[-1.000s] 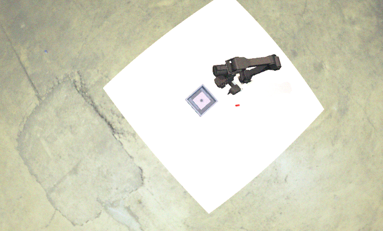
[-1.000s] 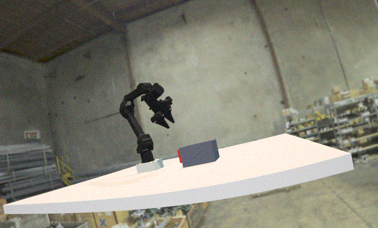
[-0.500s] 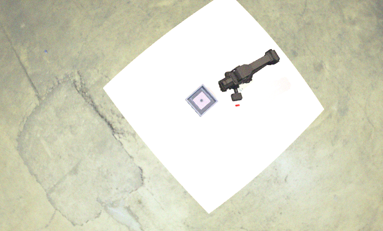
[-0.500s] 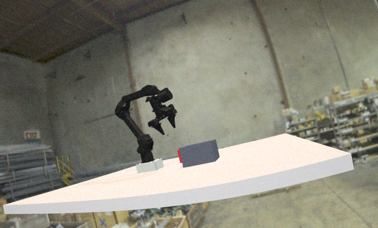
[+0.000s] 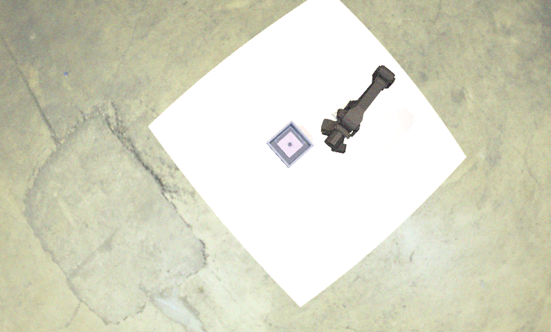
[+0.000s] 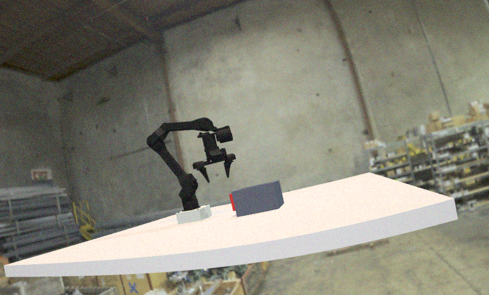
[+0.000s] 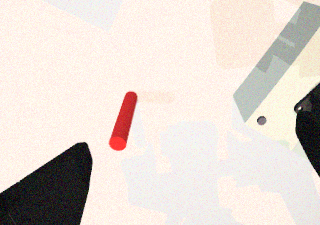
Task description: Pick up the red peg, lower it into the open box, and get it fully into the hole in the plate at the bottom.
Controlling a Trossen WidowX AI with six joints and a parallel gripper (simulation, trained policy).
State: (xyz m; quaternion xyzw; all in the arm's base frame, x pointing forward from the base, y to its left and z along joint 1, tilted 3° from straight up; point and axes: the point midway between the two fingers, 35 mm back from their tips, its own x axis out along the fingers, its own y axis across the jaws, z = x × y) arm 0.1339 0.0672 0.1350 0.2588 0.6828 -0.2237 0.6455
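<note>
Right now the red peg is 110 mm below my gripper tip and 80 mm to the left of it. Also, from my gripper tip: pale plate (210 mm ahead, 110 mm below, 70 mm to the right); grey box (210 mm ahead, 130 mm below, 70 mm to the right).
</note>
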